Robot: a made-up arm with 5 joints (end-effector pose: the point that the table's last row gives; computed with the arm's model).
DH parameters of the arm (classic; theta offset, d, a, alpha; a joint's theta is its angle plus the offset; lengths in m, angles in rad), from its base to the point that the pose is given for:
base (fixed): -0.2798 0 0.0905 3.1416
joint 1: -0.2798 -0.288 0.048 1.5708
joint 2: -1.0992 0 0.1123 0
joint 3: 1.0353 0 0.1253 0
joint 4: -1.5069 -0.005 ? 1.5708
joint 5: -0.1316 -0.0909 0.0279 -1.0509
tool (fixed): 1.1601 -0.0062 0 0
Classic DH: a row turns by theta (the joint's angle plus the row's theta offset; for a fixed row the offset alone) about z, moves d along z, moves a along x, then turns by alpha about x.
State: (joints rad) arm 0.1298 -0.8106 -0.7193 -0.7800 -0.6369
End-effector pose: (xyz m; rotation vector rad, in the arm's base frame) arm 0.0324 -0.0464 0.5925 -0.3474 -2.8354 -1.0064
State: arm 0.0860 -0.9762 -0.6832 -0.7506 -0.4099
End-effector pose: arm -0.0094 -0.0408 0.5736 0.4517 2.8140 1.2787
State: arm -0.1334 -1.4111 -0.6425 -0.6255 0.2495
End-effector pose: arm -0.1051 -0.0579 0.4976 0.4738 2.1580 1.9110
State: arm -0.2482 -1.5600 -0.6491 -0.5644 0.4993
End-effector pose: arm -0.1285 -0.0796 0.4640 0.4501 1.9135 2.1793
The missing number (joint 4, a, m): -0.022
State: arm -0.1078 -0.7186 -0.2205 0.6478 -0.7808
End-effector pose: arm 0.2698 -0.0358 0.5207 -0.4498 -0.9286 -0.1985
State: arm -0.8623 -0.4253 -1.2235 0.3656 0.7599
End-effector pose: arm 0.1197 0.0240 0.6154 -1.1749 -2.0160 -0.6748
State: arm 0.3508 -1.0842 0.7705 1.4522 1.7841
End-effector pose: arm 0.2096 -0.0451 0.3328 -1.8475 -0.0894 1.9139
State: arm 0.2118 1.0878 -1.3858 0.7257 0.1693
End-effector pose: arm 0.4424 -0.1110 0.3002 -1.3815 -0.2078 0.2191
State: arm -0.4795 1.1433 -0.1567 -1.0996 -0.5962
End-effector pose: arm 0.3923 0.1027 0.1890 -0.5018 -0.8988 0.2357
